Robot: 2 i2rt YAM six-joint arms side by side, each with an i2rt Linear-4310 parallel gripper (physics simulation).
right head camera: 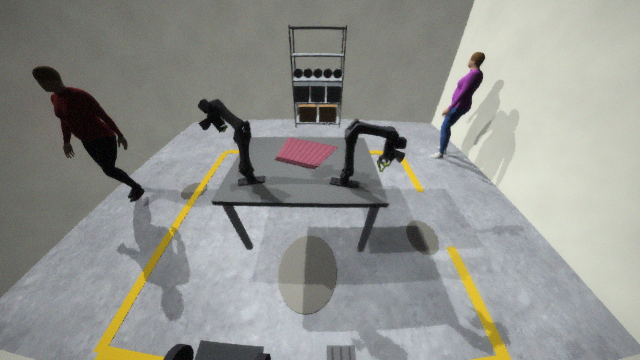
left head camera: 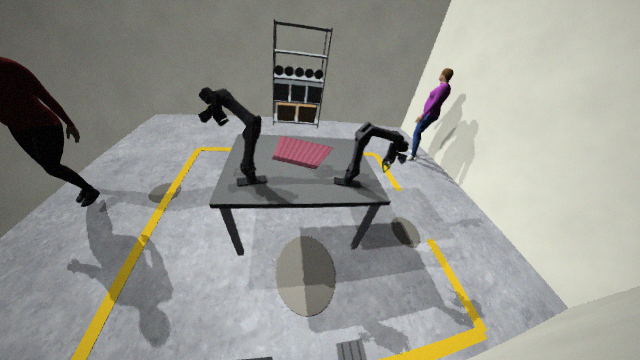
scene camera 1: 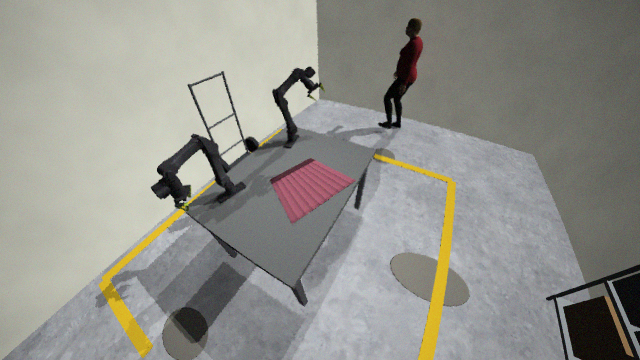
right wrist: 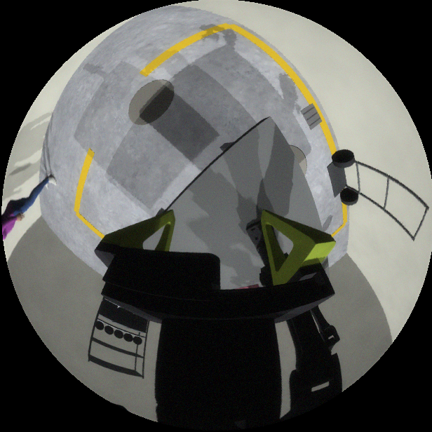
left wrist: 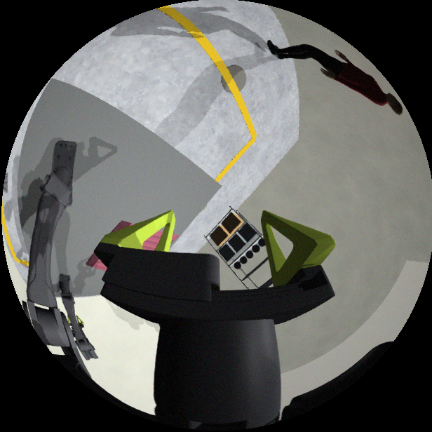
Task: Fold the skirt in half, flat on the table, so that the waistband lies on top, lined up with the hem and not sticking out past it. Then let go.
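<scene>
The pink pleated skirt (left head camera: 301, 152) (right head camera: 306, 153) (scene camera 1: 312, 190) lies flat and spread out on the grey table (left head camera: 320, 196) (right head camera: 305, 195) (scene camera 1: 265, 240). Its narrower edge, with a darker strip, faces the arm bases, and its wide edge faces the far side. Parts of the skirt also show in the left wrist view (left wrist: 96, 261) and as a sliver in the right wrist view (right wrist: 249, 287). My left gripper (left head camera: 224, 121) (right head camera: 222, 128) (scene camera 1: 318, 93) (left wrist: 217, 214) is open, empty and high beyond the table's left side. My right gripper (left head camera: 386, 165) (right head camera: 383, 164) (scene camera 1: 185, 201) (right wrist: 217, 214) is open and empty, off the table's right side.
A shelf rack (left head camera: 274, 75) (right head camera: 291, 65) stands behind the table. A person in red (right head camera: 85, 115) (scene camera 1: 410, 60) stands off to the left, and a person in purple (left head camera: 436, 100) (right head camera: 466, 90) to the right. A hand cart (scene camera 1: 197, 107) shows beside the arms in scene camera 1.
</scene>
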